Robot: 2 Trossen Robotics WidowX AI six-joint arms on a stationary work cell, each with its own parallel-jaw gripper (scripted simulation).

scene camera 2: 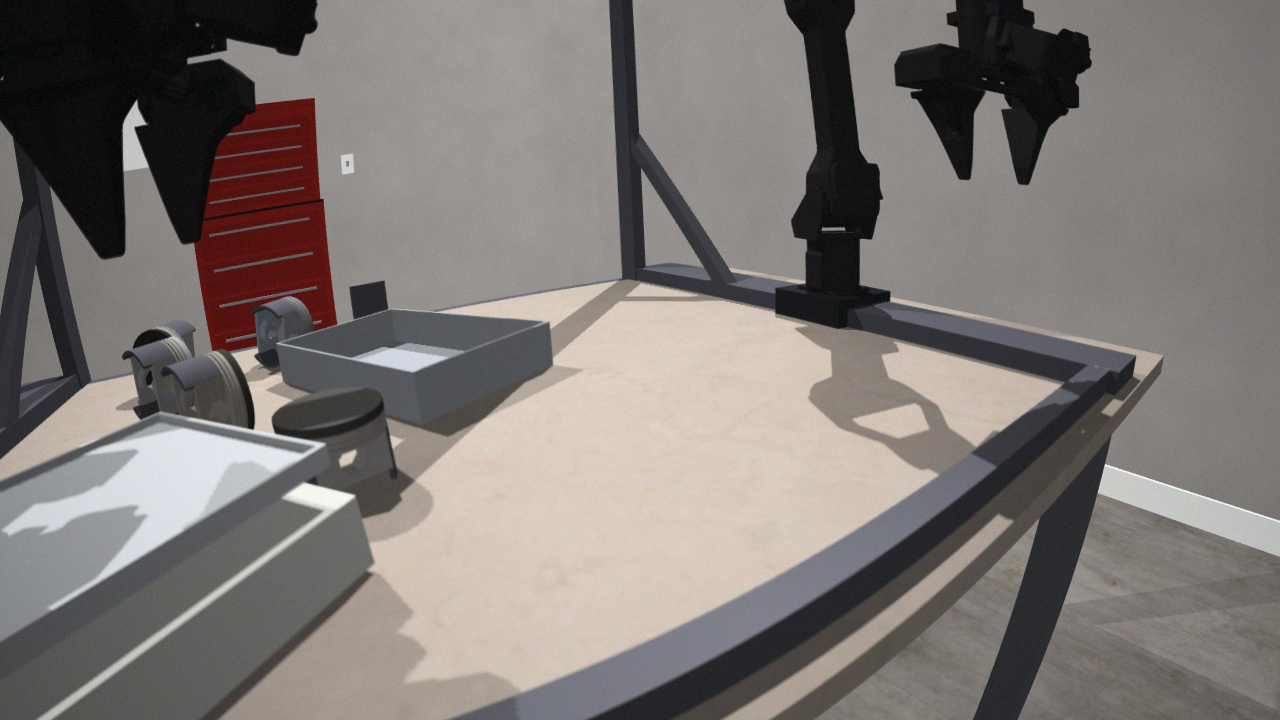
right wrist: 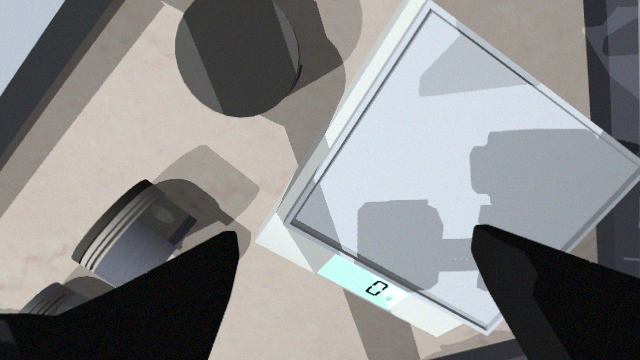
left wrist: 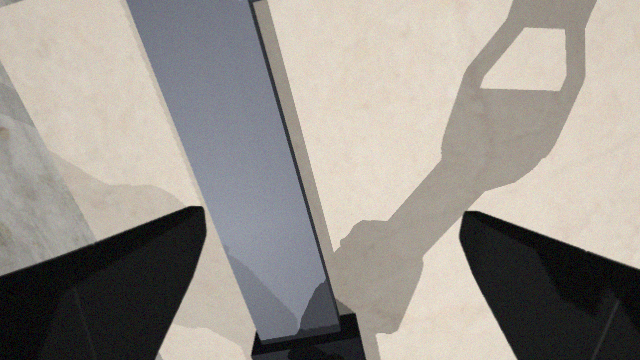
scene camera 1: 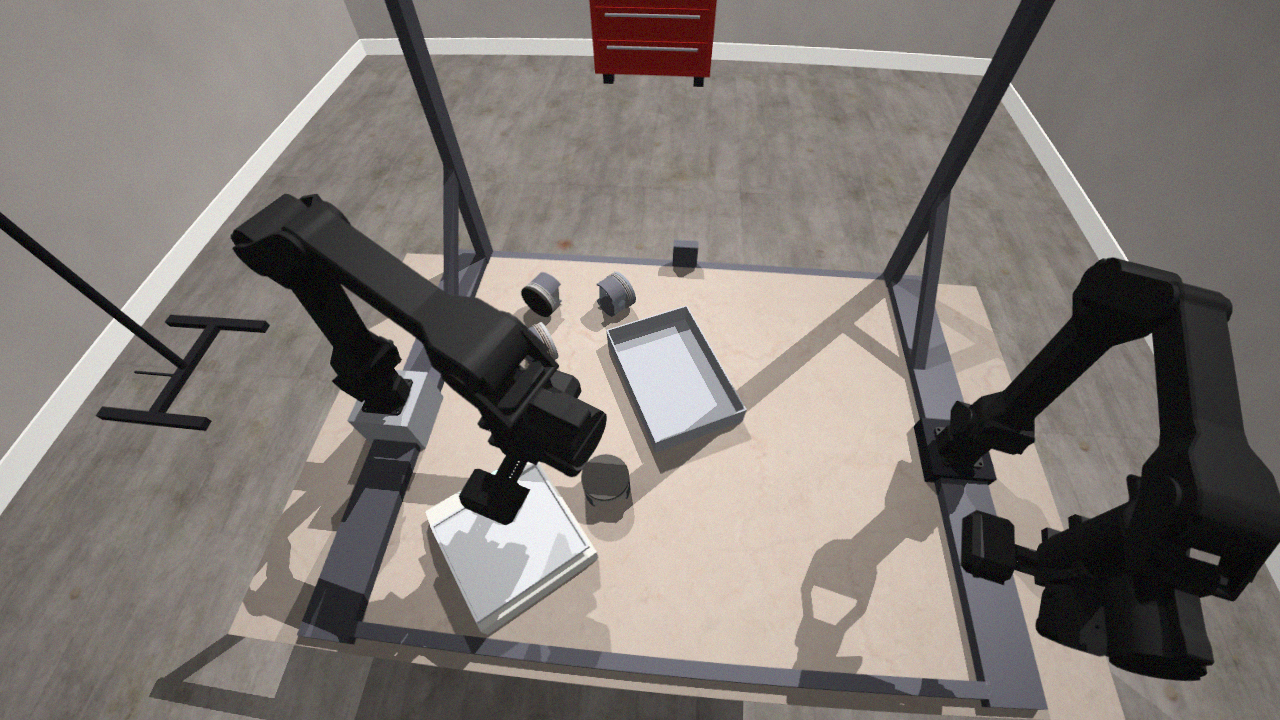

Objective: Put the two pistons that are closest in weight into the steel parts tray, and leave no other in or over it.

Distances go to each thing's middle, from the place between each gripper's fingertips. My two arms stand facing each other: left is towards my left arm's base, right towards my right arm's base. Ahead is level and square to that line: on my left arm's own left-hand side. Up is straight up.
My right hand is 70 mm short of the scale pan (scene camera 2: 94, 525), 40 mm to the left of it and 140 mm above it. From my right hand the other things lie so: scale (scene camera 2: 190, 637) 60 mm ahead, 50 mm to the right, 150 mm below; then steel parts tray (scene camera 2: 507, 350) 250 mm behind, 170 mm to the left, 180 mm below.
Now: the steel parts tray 350 mm behind my left hand, 400 mm to the right of it and 190 mm below it. Also, from my left hand: scale pan 40 mm behind, 610 mm to the right, 150 mm below; scale 50 mm behind, 620 mm to the right, 160 mm below.
